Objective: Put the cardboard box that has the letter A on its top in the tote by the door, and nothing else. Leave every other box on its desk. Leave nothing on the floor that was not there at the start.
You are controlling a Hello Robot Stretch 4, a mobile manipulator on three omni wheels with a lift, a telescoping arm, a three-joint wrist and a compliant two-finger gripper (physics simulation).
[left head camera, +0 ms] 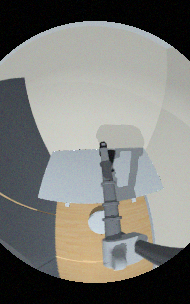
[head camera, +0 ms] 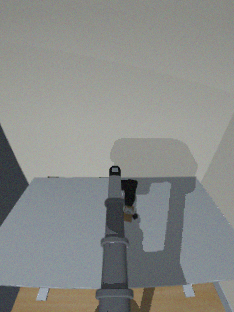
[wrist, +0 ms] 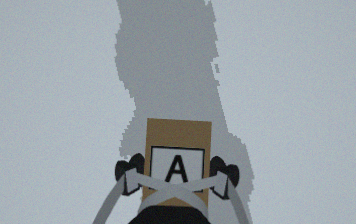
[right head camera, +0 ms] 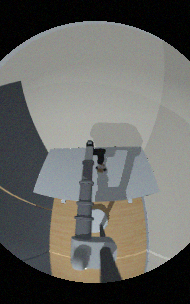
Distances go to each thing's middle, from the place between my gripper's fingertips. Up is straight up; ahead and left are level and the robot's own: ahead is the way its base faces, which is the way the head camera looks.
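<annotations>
You'd find the brown cardboard box (wrist: 177, 151) 1 cm ahead of my hand and 3 cm above it.
</annotations>
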